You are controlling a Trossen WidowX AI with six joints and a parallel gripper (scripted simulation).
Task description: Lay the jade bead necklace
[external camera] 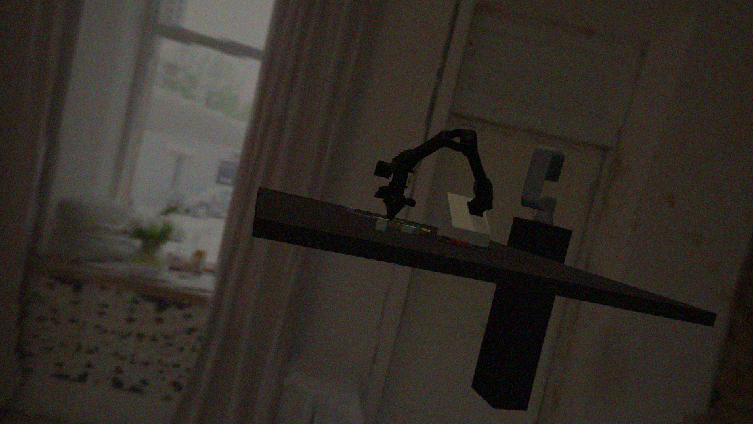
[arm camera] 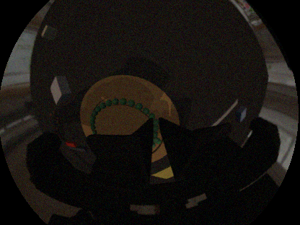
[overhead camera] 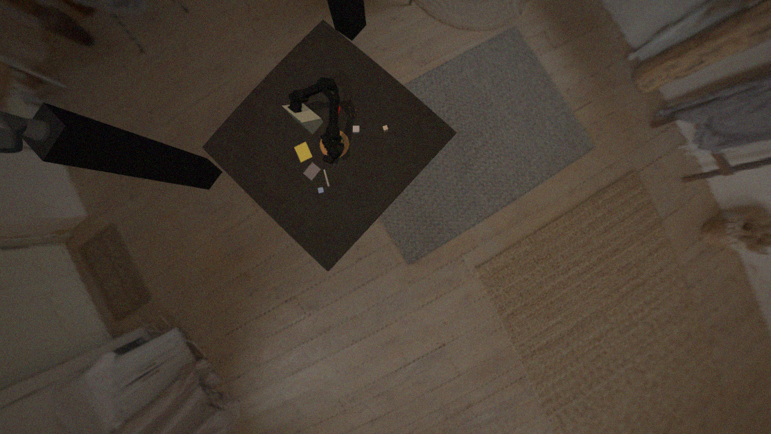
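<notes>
The round bead board is 50 mm behind my gripper tip, 40 mm to the left of it and 10 mm below it. From my gripper tip the other things lie so: white stick: 170 mm to the right, 50 mm ahead, 10 mm below; then grey-white block: 210 mm to the left, 10 mm ahead; then grey square: 200 mm to the right, 50 mm behind, 20 mm below.
</notes>
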